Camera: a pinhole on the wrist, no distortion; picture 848 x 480 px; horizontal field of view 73.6 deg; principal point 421.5 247.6 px. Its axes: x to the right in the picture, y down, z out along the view. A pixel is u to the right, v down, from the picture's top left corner.
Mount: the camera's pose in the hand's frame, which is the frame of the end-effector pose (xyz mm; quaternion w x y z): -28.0 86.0 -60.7 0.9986 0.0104 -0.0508 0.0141
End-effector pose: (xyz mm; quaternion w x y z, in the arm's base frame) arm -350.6 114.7 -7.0 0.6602 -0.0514 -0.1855 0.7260
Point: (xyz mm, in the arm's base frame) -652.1 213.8 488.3
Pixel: 728 276
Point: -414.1 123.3 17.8
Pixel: 756 46
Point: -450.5 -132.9 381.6
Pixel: 326 144
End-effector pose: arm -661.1 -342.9 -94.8 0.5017 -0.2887 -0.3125 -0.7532
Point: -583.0 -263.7 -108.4
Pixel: 235 91
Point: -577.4 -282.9 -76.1
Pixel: 389 164
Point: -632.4 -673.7 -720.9
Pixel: behind the camera
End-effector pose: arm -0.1 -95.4 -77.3 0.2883 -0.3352 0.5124 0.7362
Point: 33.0 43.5 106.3
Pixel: 183 148
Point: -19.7 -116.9 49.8
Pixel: 48 319
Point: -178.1 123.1 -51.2
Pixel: 738 248
